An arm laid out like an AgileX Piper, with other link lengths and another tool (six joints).
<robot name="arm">
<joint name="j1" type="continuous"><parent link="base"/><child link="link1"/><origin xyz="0 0 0.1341"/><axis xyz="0 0 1"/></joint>
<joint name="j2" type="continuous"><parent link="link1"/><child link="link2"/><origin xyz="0 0 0" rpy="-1.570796 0 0"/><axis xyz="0 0 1"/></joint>
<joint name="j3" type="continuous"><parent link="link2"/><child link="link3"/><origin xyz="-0.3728 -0.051 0"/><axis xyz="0 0 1"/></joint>
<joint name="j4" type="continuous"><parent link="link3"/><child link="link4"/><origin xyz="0.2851 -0.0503 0" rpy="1.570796 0 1.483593"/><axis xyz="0 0 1"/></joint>
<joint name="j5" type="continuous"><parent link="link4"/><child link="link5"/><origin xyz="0 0 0" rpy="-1.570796 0 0"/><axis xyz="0 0 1"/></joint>
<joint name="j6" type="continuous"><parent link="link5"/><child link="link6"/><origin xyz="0 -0.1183 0" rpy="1.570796 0 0"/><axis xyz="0 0 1"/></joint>
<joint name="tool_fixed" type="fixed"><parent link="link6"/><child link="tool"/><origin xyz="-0.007 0.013 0.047" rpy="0 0.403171 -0.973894"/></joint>
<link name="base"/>
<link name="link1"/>
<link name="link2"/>
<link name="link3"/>
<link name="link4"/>
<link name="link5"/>
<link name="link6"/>
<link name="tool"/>
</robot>
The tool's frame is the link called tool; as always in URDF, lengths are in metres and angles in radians. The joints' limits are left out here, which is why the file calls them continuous.
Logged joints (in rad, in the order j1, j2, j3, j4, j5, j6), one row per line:
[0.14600 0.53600 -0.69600 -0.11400 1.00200 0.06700]
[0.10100 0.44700 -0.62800 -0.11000 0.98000 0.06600]
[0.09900 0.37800 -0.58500 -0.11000 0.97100 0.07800]
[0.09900 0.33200 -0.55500 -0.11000 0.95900 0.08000]
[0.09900 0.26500 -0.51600 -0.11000 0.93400 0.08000]
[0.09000 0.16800 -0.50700 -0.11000 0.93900 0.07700]
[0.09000 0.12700 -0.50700 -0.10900 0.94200 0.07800]
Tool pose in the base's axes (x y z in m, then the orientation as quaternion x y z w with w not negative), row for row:
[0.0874 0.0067 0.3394 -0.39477 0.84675 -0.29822 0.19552]
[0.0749 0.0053 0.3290 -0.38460 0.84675 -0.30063 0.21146]
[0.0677 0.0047 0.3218 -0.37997 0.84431 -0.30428 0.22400]
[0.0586 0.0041 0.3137 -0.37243 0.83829 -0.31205 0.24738]
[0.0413 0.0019 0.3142 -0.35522 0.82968 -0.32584 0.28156]
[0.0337 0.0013 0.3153 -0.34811 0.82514 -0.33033 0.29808]
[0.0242 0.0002 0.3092 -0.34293 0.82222 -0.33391 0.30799]
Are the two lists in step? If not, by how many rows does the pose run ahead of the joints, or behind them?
The pose runs 1 row ahead of the joints: the pose in row i belongs to the joints in row i + 1.
